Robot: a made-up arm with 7 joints.
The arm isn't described. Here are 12 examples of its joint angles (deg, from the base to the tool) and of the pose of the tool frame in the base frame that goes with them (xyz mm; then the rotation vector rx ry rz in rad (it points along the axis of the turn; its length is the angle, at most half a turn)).
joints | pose
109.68 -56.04 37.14 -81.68 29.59 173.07 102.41 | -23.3 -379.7 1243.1 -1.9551 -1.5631 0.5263
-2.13 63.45 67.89 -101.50 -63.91 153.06 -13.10 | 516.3 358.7 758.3 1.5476 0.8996 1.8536
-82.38 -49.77 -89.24 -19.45 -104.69 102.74 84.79 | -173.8 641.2 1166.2 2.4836 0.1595 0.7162
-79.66 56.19 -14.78 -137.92 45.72 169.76 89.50 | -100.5 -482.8 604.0 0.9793 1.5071 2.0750
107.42 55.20 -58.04 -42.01 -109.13 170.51 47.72 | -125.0 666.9 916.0 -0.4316 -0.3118 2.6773
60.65 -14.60 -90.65 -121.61 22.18 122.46 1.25 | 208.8 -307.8 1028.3 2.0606 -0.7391 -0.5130
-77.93 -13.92 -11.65 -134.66 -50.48 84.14 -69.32 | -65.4 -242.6 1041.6 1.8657 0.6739 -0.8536
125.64 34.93 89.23 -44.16 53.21 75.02 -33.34 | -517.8 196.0 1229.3 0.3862 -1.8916 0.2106
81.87 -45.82 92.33 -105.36 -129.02 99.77 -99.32 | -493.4 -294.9 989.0 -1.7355 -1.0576 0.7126
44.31 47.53 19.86 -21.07 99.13 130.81 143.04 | 439.9 507.7 1004.9 0.8595 0.9535 -2.7848
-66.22 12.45 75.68 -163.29 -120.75 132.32 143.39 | 280.2 56.3 858.7 1.1503 -0.8430 0.2834
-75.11 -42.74 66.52 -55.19 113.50 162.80 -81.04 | 118.1 402.3 1219.6 0.9480 -1.0884 2.2758
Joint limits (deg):
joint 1: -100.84..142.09
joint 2: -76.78..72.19
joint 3: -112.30..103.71
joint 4: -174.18..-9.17
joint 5: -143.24..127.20
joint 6: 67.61..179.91
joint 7: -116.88..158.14
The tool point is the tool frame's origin. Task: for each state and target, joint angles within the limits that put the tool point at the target. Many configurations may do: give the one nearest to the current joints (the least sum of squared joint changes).
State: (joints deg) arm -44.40 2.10 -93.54 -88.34 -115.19 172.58 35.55
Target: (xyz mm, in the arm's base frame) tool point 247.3 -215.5 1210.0
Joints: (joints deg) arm -4.44 17.11 -74.23 -65.30 -108.32 178.26 38.07
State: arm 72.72 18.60 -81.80 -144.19 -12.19 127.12 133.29
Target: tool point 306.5 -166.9 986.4
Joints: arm 47.86 16.76 -81.23 -134.01 -14.75 122.74 129.97
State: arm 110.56 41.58 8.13 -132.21 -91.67 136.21 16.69
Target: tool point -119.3 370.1 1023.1
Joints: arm 99.88 1.01 -4.33 -124.54 -91.14 140.29 15.06
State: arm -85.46 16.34 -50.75 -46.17 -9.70 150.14 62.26
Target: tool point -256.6 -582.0 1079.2
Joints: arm -93.99 42.41 -46.83 -63.26 -9.75 149.32 61.21
